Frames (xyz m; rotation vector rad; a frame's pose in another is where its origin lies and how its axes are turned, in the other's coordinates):
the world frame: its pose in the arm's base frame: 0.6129 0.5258 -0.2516 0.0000 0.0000 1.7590
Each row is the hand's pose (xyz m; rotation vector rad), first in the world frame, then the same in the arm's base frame.
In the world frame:
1: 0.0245 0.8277 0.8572 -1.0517 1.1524 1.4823
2: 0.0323 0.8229 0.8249 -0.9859 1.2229 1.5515
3: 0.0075 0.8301 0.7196 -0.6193 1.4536 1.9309
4: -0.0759 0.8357 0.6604 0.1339 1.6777 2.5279
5: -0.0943 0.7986 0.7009 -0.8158 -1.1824 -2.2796
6: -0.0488 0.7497 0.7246 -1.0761 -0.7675 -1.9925
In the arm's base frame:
1: -0.2048 0.3950 0.6056 1.8164 0.0881 -2.1442
2: -0.2015 0.4036 0.5733 1.7792 -0.0228 -2.0916
3: -0.2039 0.3779 0.4680 1.4820 -0.4399 -1.8346
4: -0.1938 0.2949 0.4088 0.9176 -0.8914 -1.3182
5: -0.1540 0.2838 0.4493 0.3060 -1.0823 -0.7683
6: -0.1144 0.3376 0.4730 -0.0782 -1.0880 -0.4495

